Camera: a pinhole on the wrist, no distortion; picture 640 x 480 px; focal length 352.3 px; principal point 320.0 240.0 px. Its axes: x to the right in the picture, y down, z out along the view. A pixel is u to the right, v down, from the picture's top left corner.
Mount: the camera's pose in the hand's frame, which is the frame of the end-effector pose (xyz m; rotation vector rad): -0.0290 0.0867 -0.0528 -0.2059 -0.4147 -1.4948
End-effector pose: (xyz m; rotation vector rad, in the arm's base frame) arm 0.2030 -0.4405 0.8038 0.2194 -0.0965 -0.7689
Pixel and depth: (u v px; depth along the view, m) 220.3 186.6 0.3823
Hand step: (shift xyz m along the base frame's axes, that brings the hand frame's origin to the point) 0.0798 0.2886 0.3155
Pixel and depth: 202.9 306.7 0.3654
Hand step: 0.1826 0.2108 0.3147
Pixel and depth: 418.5 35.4 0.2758
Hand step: -0.1213 0.1991 0.2280
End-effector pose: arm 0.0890 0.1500 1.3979 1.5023 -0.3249 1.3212
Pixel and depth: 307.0 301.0 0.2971
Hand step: -0.0476 -0.2746 0.1316
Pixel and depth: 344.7 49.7 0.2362
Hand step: -0.0962 -0.2649 -0.0530
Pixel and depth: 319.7 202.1 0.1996
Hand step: -0.0798 -0.2011 0.0394
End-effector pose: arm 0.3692 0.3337 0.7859 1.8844 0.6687 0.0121
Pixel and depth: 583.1 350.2 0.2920
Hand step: 0.1203 -0.2543 -0.1322
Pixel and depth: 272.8 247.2 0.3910
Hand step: 0.1498 -0.3515 0.1499
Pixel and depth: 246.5 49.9 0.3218
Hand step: -0.0338 -0.3441 0.2151
